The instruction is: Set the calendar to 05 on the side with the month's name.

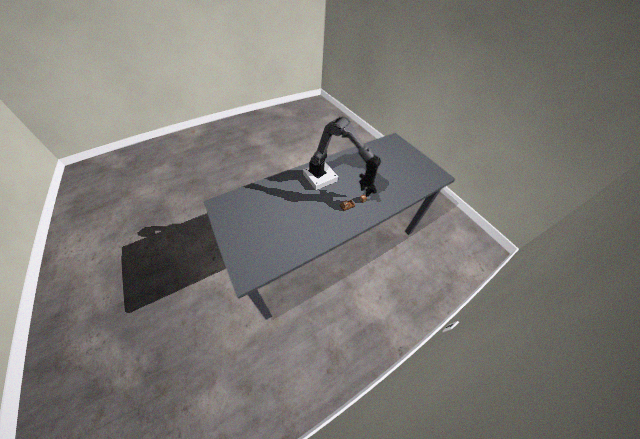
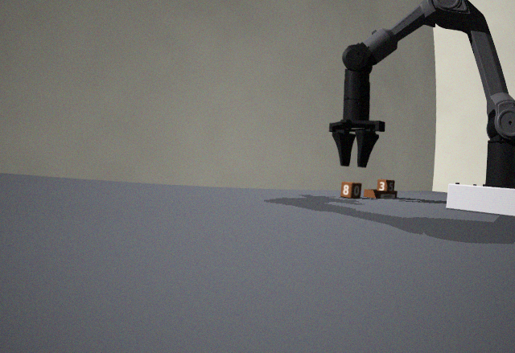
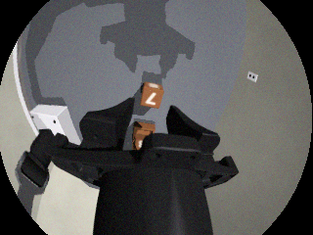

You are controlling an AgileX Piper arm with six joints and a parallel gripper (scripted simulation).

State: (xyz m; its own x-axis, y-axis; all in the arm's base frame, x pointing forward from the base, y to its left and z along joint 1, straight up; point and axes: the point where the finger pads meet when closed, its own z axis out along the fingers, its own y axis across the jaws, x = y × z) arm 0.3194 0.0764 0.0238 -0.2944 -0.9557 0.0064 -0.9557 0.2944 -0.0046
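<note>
Right now my hand is 12 cm to the left of the cube, 4 cm past it and 4 cm above it. Also, from my hand: brown calendar tray (11 cm to the right, 6 cm below, 3 cm behind).
</note>
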